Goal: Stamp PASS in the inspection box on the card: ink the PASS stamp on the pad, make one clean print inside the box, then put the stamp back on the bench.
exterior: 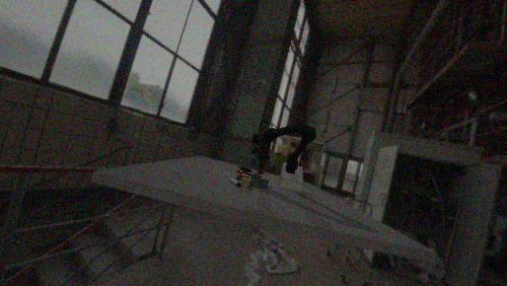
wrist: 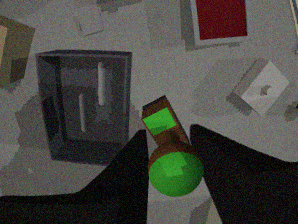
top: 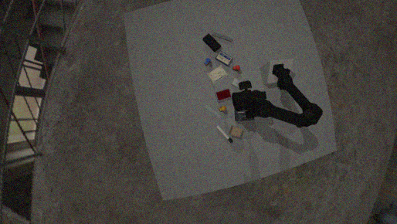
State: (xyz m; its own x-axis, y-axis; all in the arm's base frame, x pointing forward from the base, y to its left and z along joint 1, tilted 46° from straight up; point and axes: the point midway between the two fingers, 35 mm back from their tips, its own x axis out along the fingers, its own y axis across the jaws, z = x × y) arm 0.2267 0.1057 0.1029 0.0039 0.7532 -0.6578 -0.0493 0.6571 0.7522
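Now: gripper tip 9 cm short of the red ink pad, 6 cm to the left of it and 9 cm above it. The rest, counted from my gripper tip: dark tray: 1 cm behind, 7 cm to the left, 9 cm below; then green-knobbed stamp: 1 cm behind, 1 cm below; then yellow-knobbed stamp: 11 cm ahead, 2 cm to the left, 8 cm below.
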